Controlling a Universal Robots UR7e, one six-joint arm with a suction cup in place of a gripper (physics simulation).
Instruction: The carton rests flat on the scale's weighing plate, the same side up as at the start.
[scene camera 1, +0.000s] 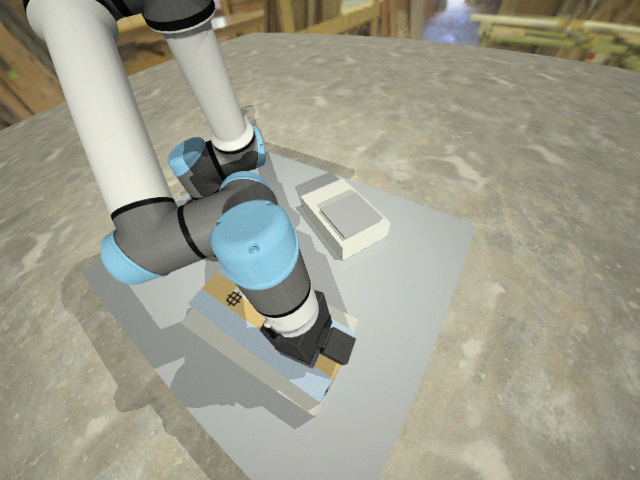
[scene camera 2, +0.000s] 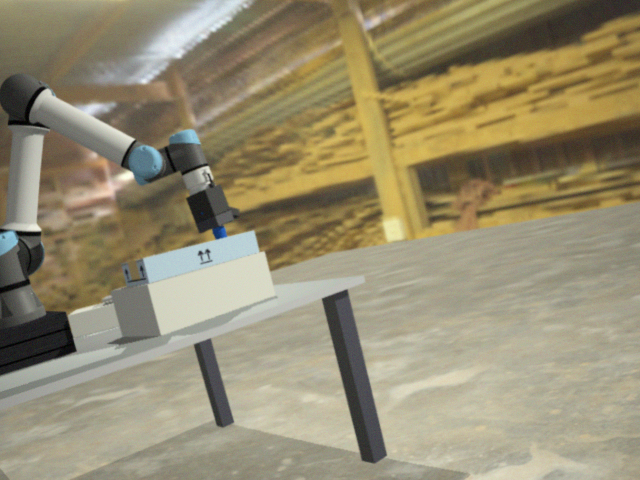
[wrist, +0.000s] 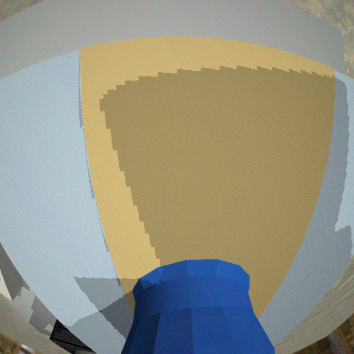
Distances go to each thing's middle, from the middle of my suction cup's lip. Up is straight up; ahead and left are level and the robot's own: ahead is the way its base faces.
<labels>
Now: suction cup 110 mm past the light blue carton (scene camera 1: 220, 301), 40 mm above it and 10 mm to the right of it. Also, from my suction cup: scale (scene camera 1: 349, 223) 450 mm to the left, 150 mm below, 100 mm behind.
</labels>
